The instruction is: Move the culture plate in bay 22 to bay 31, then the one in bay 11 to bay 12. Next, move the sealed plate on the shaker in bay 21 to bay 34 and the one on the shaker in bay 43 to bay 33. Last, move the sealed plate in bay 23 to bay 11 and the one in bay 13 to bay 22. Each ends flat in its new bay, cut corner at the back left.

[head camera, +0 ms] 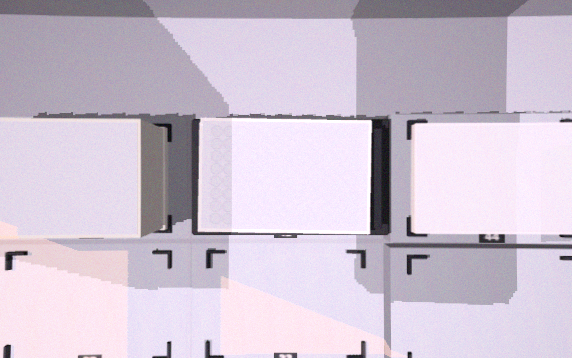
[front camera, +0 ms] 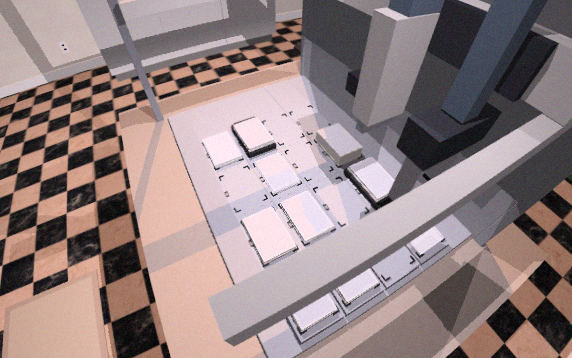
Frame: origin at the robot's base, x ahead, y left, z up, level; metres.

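Where they show: robot's base, link origin: [front camera: 203, 143].
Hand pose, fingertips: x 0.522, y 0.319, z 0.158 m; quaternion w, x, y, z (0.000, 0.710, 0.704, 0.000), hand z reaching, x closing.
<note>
Things, the pixels of their top centre, and the offset from my fingertips. "*": a spot on its surface instead.
- bay 22, surface spot: [front camera: 277, 172] * 0.171 m right, 0.285 m back, 0.144 m down
- bay 11, surface spot: [front camera: 222, 149] * 0.276 m right, 0.448 m back, 0.144 m down
- sealed plate, top centre: [front camera: 252, 131] 0.170 m right, 0.452 m back, 0.122 m down
- dark shaker, surface spot: [front camera: 263, 150] * 0.168 m right, 0.384 m back, 0.144 m down
- bay 23, surface spot: [front camera: 306, 216] * 0.173 m right, 0.124 m back, 0.144 m down
- bay 13, surface spot: [front camera: 269, 235] * 0.278 m right, 0.121 m back, 0.144 m down
- tall block, top centre: [head camera: 48, 178] [front camera: 339, 138] 0.045 m left, 0.294 m back, 0.116 m down
- bay 14, surface spot: [front camera: 315, 313] * 0.278 m right, 0.083 m ahead, 0.129 m down
- bay 24, surface spot: [front camera: 357, 287] * 0.174 m right, 0.082 m ahead, 0.130 m down
The culture plates in bay 22 [front camera: 277, 172] and bay 11 [front camera: 222, 149] lie flat. A sealed plate [front camera: 254, 133] sits on the dark shaker [front camera: 263, 150] in bay 21. Another [front camera: 374, 179] [head camera: 290, 175] sits on the shaker [head camera: 381, 175] in bay 43. Sealed plates lie in bay 23 [front camera: 306, 216] and bay 13 [front camera: 269, 235]. Bays 12, 31, 33 and 34 hold no plate. My gripper [front camera: 415, 179] is high over the bay 43 side, open and empty; its fingertips are largely hidden behind the beam in the front view. The head view shows no jaws.
A tall block [front camera: 339, 142] [head camera: 70, 177] stands in bay 42, left of the shaker. A plate [front camera: 427, 241] [head camera: 492, 177] lies in bay 44. Further plates lie in bay 14 [front camera: 315, 313] and bay 24 [front camera: 357, 287]. A grey beam [front camera: 380, 230] crosses the front view. The pale pipetting stage [front camera: 390, 70] hangs behind.
</note>
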